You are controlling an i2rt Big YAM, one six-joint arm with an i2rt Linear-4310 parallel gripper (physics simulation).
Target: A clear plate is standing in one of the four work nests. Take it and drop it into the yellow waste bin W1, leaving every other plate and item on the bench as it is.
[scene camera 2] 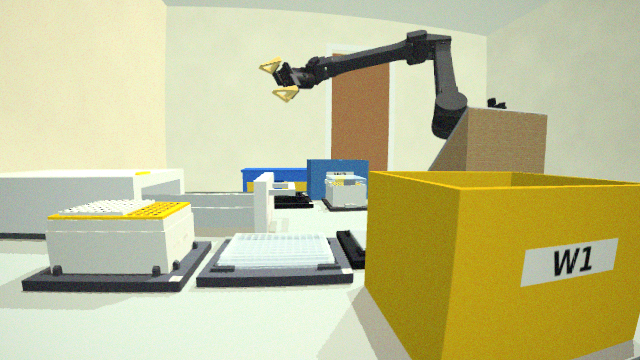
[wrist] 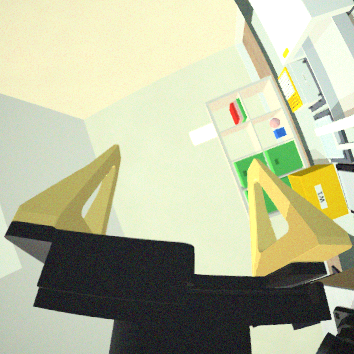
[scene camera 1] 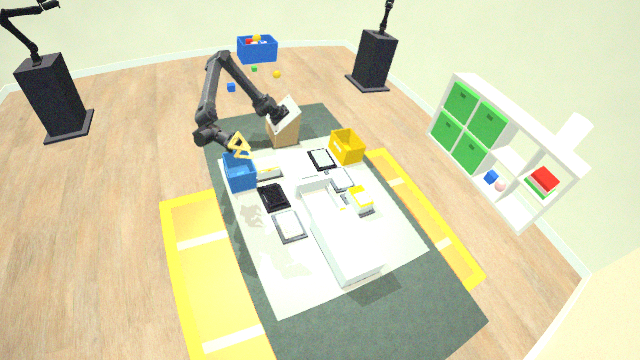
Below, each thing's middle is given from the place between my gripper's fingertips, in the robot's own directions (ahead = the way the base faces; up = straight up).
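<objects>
There's a yellow-topped tip box (scene camera 2: 109, 236) that sits a fair way ahead of my gripper, far to the left of it and far below it. As for the long white instrument (scene camera 2: 38, 194), my gripper is 0.32 m above it, 0.31 m to the right of it and 0.21 m short of it. Going by their middles, that instrument is the nearest to my gripper of the things named here.
</objects>
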